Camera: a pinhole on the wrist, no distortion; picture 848 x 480 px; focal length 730.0 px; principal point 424.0 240.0 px. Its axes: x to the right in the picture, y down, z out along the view. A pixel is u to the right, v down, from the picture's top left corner.
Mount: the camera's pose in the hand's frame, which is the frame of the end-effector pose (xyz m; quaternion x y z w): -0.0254 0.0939 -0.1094 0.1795 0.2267 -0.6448 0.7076
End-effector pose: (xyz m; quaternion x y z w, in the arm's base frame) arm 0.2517 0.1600 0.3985 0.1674 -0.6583 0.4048 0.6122
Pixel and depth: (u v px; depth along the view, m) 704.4 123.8 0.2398
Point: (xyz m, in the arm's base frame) 0.3155 0.0475 0.4065
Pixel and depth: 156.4 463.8 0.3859
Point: 0.0282 -0.0104 0.5268
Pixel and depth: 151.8 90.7 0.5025
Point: 0.0164 -0.1954 0.3529
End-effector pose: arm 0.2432 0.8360 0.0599 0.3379 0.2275 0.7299 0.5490
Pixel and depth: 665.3 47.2 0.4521
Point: 0.5872 0.8241 -0.0403
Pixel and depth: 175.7 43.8 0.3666
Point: 0.4678 0.7350 0.2061
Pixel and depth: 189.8 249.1 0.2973
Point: 0.3779 0.8239 0.1948
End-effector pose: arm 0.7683 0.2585 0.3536 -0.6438 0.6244 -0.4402 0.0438
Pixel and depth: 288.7 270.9 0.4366
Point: 1.0069 0.1053 0.2315
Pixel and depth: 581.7 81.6 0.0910
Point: 0.7273 0.3045 0.3463
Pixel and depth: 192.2 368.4 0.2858
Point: 0.8567 0.1301 0.2574
